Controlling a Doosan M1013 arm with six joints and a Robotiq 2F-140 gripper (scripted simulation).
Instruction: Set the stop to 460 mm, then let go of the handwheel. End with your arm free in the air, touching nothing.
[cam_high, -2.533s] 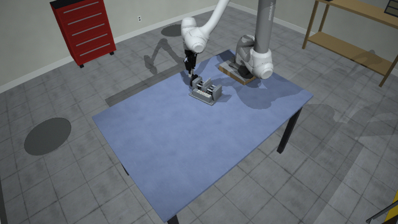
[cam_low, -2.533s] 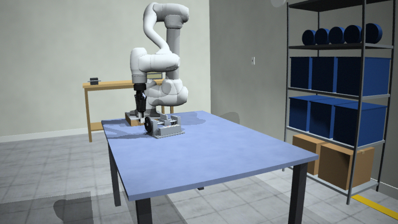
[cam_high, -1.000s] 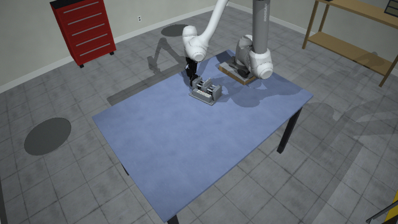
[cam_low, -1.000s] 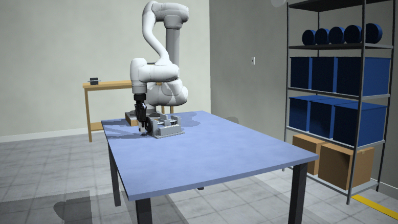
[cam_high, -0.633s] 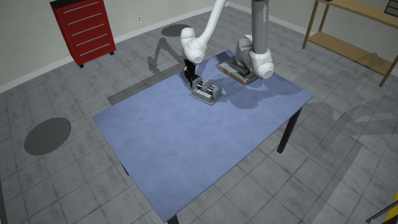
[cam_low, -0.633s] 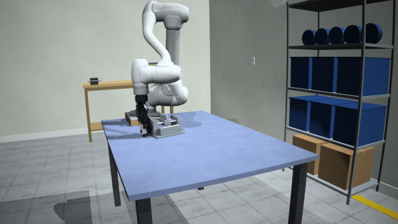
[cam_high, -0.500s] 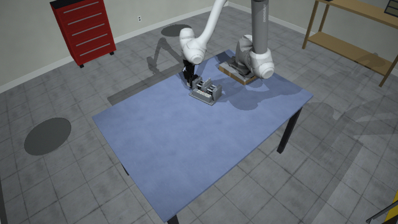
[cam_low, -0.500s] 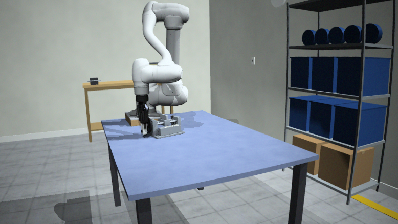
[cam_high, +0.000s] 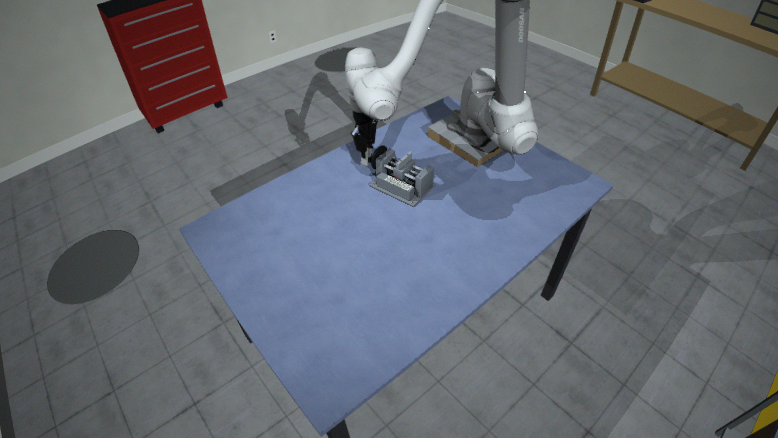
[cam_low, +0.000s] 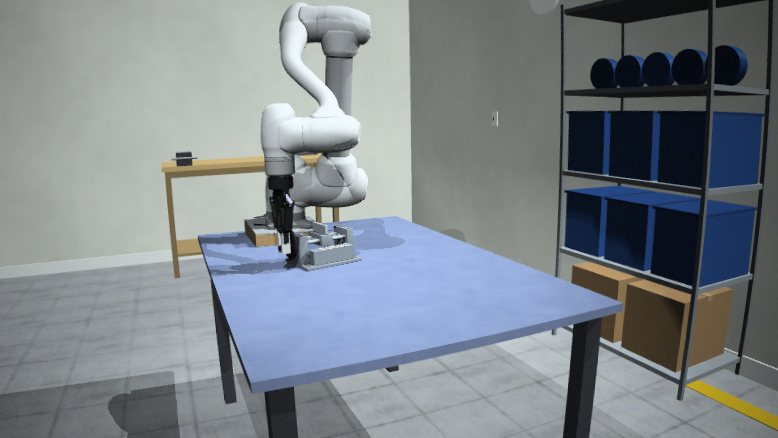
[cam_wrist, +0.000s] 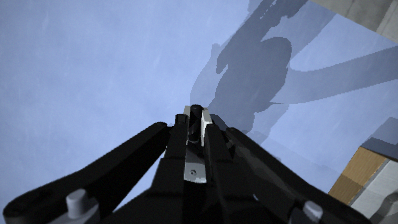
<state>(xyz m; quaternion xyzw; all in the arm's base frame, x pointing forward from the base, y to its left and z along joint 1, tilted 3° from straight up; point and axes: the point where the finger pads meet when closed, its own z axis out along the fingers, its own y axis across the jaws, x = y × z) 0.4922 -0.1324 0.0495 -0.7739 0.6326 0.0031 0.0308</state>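
My hand is 1 cm past the black handwheel, 2 cm to the right of it and 2 cm above it. Also, from my hand: grey stop block: 5 cm behind, 14 cm to the left.
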